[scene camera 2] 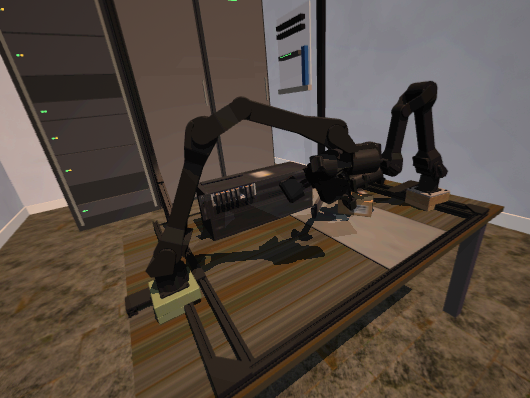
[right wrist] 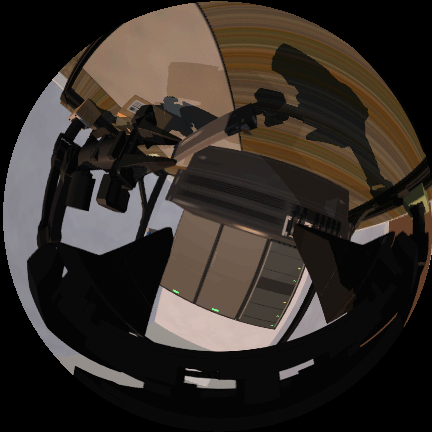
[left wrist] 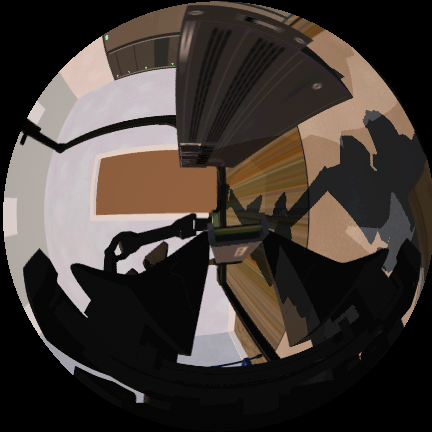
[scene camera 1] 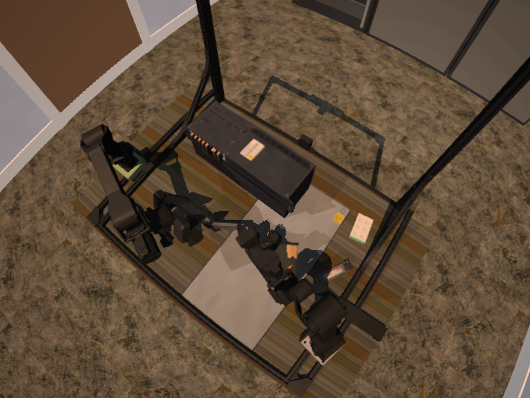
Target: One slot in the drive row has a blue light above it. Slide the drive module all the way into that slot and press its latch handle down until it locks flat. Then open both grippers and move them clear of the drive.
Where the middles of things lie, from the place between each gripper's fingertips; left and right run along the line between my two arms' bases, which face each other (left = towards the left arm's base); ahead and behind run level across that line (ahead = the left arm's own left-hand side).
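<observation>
Grey mat (scene camera 1: 229,290): 120 mm below my left hand, 100 mm to the left of it, 20 mm behind it. Drive module (right wrist: 243,118): my left gripper 10 mm above it, 40 mm to the left of it, 30 mm short of it.
From my right hand: grey mat 21 cm to the left, 21 cm below, 8 cm behind; drive module 7 cm to the left, 10 cm below, 3 cm behind.
</observation>
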